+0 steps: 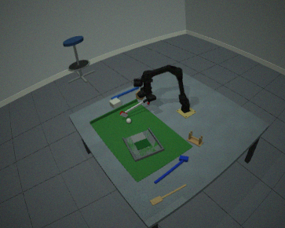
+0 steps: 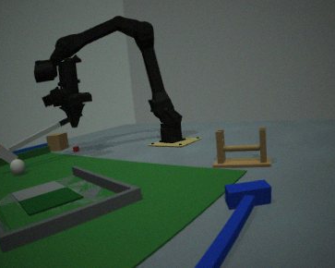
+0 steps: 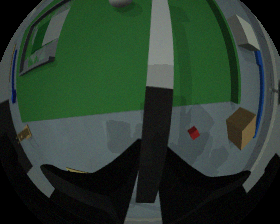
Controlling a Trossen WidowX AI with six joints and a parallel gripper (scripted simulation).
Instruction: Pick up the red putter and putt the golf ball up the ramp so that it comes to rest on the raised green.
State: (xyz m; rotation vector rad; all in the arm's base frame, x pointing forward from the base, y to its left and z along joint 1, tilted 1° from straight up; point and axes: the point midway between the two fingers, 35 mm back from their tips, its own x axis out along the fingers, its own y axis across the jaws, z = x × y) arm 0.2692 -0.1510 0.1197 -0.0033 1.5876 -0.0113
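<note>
The small red cube is 3 cm behind my gripper tip, 9 cm to the right of it and 8 cm below it. The rest, counted from my gripper tip: white golf ball: 21 cm ahead, 6 cm to the left, 7 cm below; tan cube: 1 cm behind, 22 cm to the right, 6 cm below; white block: 23 cm ahead, 23 cm to the right, 7 cm below.
</note>
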